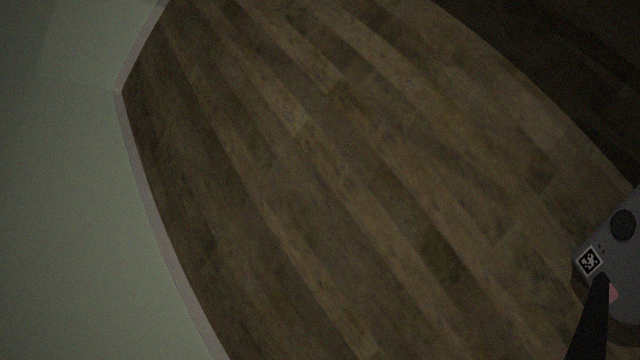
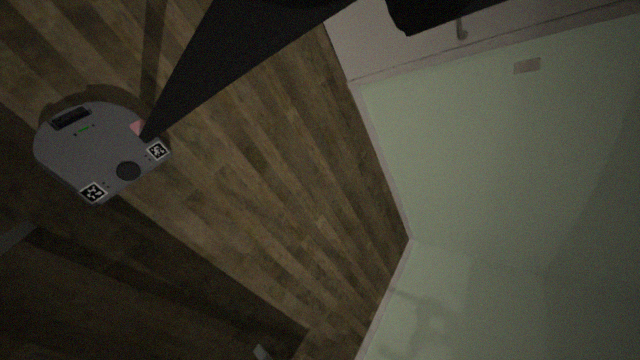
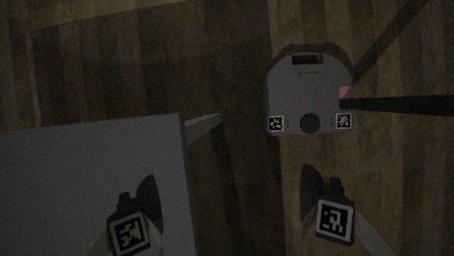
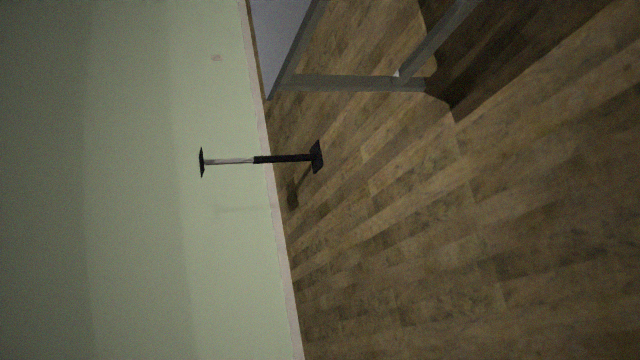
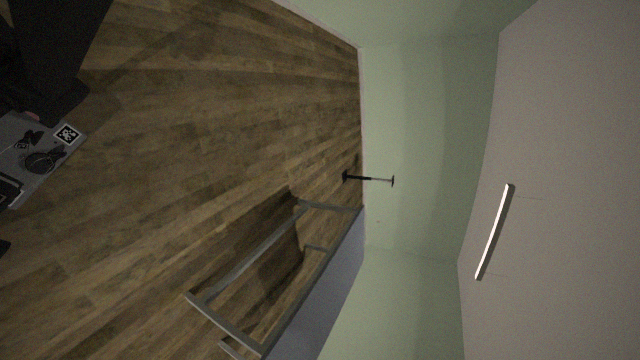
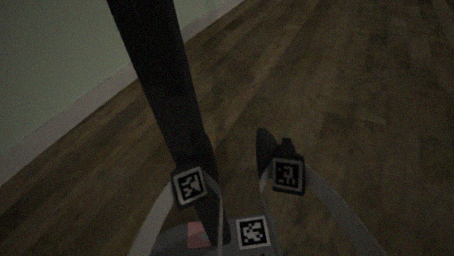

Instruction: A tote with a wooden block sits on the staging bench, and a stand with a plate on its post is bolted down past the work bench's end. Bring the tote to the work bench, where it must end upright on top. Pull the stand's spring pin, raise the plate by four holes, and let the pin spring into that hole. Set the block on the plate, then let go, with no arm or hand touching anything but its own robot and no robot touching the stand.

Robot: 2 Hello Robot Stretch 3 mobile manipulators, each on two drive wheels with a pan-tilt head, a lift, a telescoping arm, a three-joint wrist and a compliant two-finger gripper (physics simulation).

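Observation:
The stand is small and far off: its black and silver post point(image 4: 282, 159) point(image 5: 357, 177) rises from a dark foot, with a dark plate point(image 4: 201, 162) point(image 5: 393, 180) on top. The spring pin and the holes are too small to make out. The work bench point(image 4: 272, 42) point(image 5: 330, 285) stands near the stand. The r1 gripper point(image 3: 231, 195) is open and empty; a grey bench top point(image 3: 90, 155), probably the staging bench, shows below its left finger. The r2 gripper point(image 6: 236, 152) is open and empty, its fingers fairly near each other above its own base. The tote and block do not show.
The r1 base point(image 3: 310, 90) point(image 2: 95, 145) is beyond r1's fingers, with its dark mast point(image 3: 400, 105) beside it. A bench leg point(image 3: 202, 127) sticks out past the bench top's edge. Green walls point(image 1: 65, 200) point(image 2: 490, 175) meet at a corner. The r2 mast point(image 6: 165, 80) stands left of r2's gripper.

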